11 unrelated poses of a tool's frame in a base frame.
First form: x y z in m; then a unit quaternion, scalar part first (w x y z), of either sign.
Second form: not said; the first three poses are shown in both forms.
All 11 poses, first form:
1: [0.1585 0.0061 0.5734 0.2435 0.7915 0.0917 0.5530]
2: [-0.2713 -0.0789 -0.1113 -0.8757 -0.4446 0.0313 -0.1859]
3: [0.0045 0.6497 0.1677 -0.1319 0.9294 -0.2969 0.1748]
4: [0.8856 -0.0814 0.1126 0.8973 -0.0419 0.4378 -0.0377]
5: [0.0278 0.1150 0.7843 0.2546 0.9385 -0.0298 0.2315]
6: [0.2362 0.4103 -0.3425 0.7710 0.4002 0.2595 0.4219]
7: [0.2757 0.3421 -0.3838 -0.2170 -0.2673 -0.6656 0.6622]
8: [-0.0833 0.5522 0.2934 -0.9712 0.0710 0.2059 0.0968]
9: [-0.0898 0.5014 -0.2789 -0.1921 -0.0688 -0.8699 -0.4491]
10: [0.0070 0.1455 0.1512 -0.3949 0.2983 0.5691 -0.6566]
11: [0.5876 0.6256 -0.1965 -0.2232 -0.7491 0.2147 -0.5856]
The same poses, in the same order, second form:
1: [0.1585 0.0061 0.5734 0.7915 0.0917 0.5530 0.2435]
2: [-0.2713 -0.0789 -0.1113 0.4446 -0.0313 0.1859 0.8757]
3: [0.0045 0.6497 0.1677 -0.9294 0.2969 -0.1748 0.1319]
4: [0.8856 -0.0814 0.1126 -0.0419 0.4378 -0.0377 0.8973]
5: [0.0278 0.1150 0.7843 0.9385 -0.0298 0.2315 0.2546]
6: [0.2362 0.4103 -0.3425 0.4002 0.2595 0.4219 0.7710]
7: [0.2757 0.3421 -0.3838 0.2673 0.6656 -0.6622 0.2170]
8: [-0.0833 0.5522 0.2934 -0.0710 -0.2059 -0.0968 0.9712]
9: [-0.0898 0.5014 -0.2789 0.0688 0.8699 0.4491 0.1921]
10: [0.0070 0.1455 0.1512 -0.2983 -0.5691 0.6566 0.3949]
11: [0.5876 0.6256 -0.1965 0.7491 -0.2147 0.5856 0.2232]
